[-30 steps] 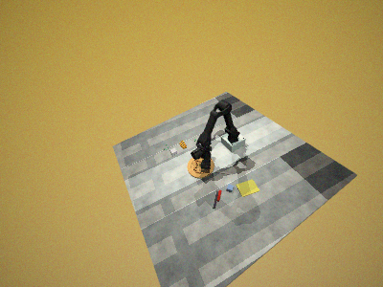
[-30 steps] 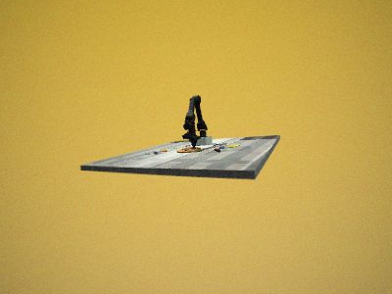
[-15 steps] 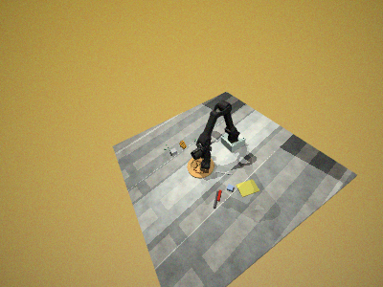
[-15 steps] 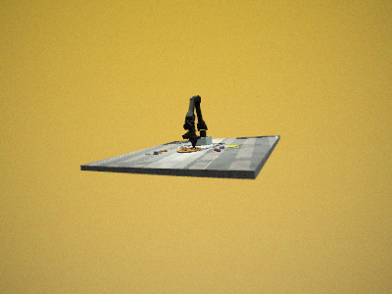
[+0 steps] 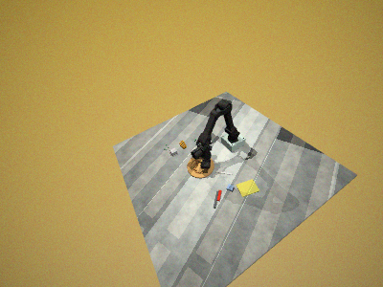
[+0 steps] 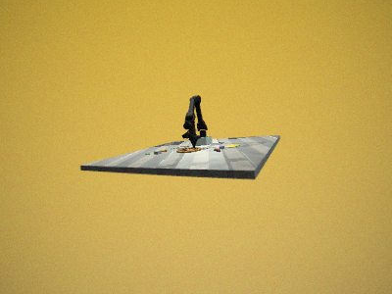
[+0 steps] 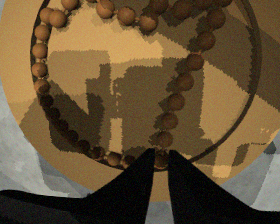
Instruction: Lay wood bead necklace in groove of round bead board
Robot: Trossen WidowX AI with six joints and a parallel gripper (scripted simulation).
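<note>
The round bead board lies 5 cm ahead of my gripper tip, 1 cm to the right of it and 1 cm below it. From my gripper tip the other things lie so: thin grey stick (7 cm behind, 12 cm to the left, 2 cm below); then red-handled tool (5 cm ahead, 26 cm to the left, 1 cm below); then small blue block (5 cm behind, 24 cm to the left, 1 cm below).
</note>
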